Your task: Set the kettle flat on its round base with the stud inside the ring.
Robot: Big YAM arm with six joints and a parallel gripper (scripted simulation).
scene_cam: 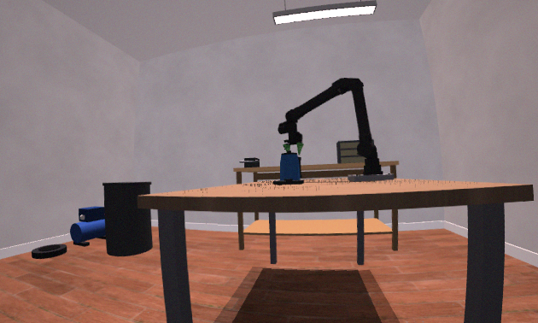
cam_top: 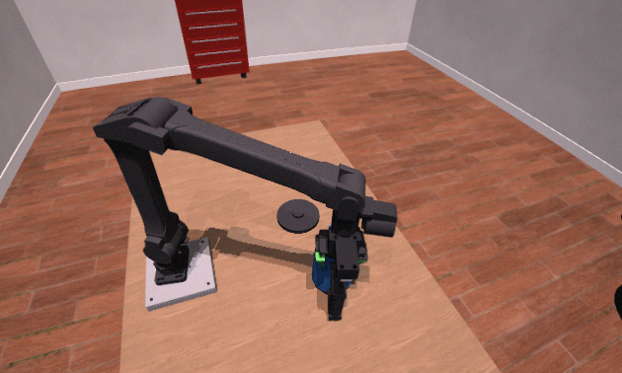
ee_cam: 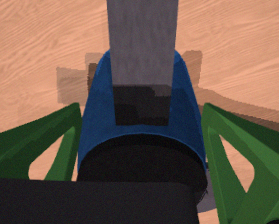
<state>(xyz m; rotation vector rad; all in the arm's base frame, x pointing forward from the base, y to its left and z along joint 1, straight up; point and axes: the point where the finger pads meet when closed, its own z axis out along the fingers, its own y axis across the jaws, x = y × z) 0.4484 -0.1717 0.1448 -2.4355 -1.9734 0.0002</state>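
The blue kettle lies 10 mm ahead of my hand, 30 mm to the left of it and 80 mm below it. The rest, counted from my hand: round dark base 40 mm behind, 320 mm to the left, 160 mm below.
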